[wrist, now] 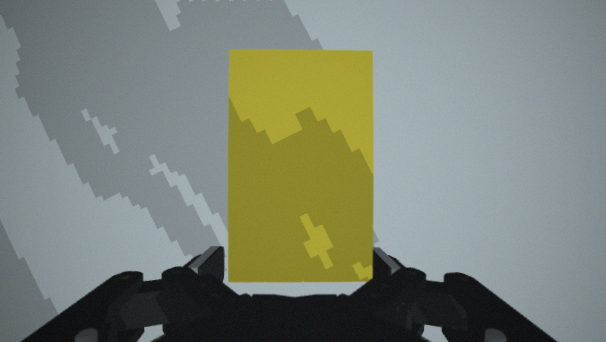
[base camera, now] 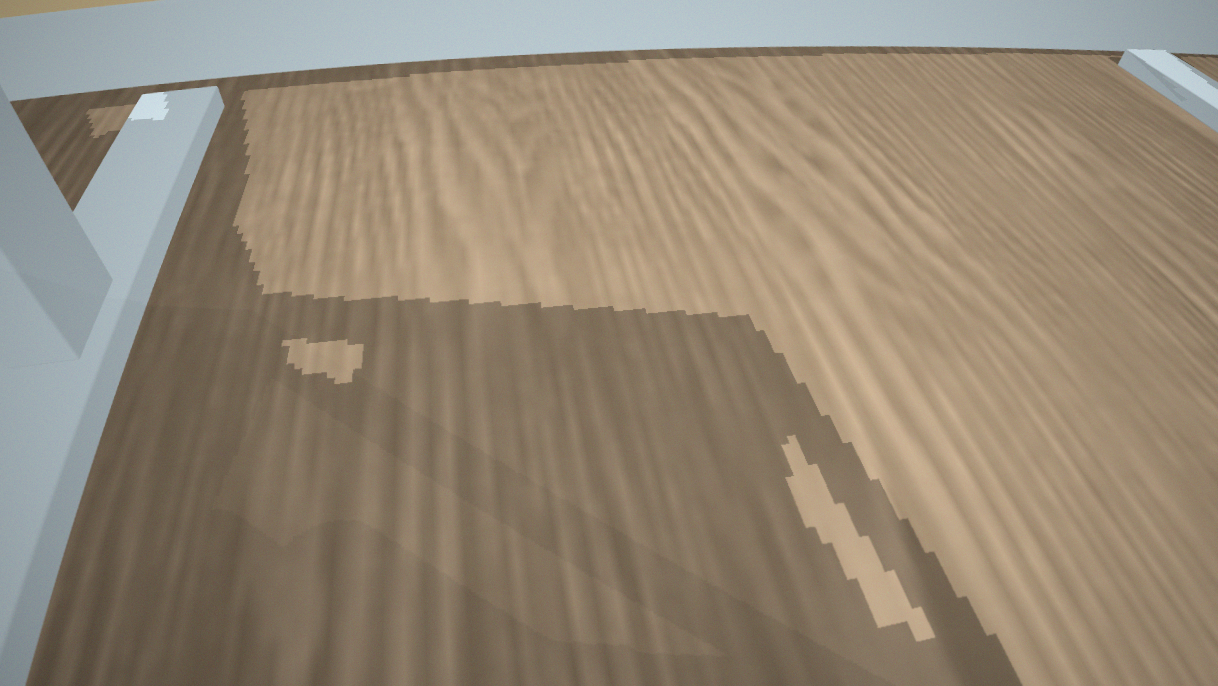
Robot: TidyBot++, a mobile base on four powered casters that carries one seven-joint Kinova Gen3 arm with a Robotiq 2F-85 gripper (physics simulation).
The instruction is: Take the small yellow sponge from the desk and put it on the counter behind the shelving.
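Frame: origin at the arm's base, x up, y left, z back, level; centimetres.
Seen in the pictures: gripper, between the fingertips: (wrist: 295, 263).
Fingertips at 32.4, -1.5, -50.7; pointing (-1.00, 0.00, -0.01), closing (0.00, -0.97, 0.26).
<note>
A point is followed by its place in that frame, as x, y, z.
The yellow sponge (wrist: 300, 165) {36.9, -3.2, -56.2} lies flat on the pale grey desk top (wrist: 490, 140) {32.4, -15.1, -55.0}, in the middle of the wrist view, its long sides running up and down the picture. My gripper (wrist: 295, 263) {32.4, -1.5, -50.7} is open, one finger on each side of the sponge's near end. The sponge nearly fills the width between the fingertips. The gap at the left finger looks slightly wider than at the right one. How high the fingers are above the desk is hard to tell. The sponge and the gripper do not show in the base camera view. The counter and the shelving cannot be made out.
In the base camera view a wood-grained floor (base camera: 681, 187) {-39.6, -6.1, -62.7} stretches out under a pale grey-blue frame. The frame has a bar (base camera: 161, 187) along the left, a long beam (base camera: 596, 29) {-36.9, 3.0, -91.3} across the top and another bar (base camera: 1180, 80) at the top right. Jagged shadows fall on floor and desk.
</note>
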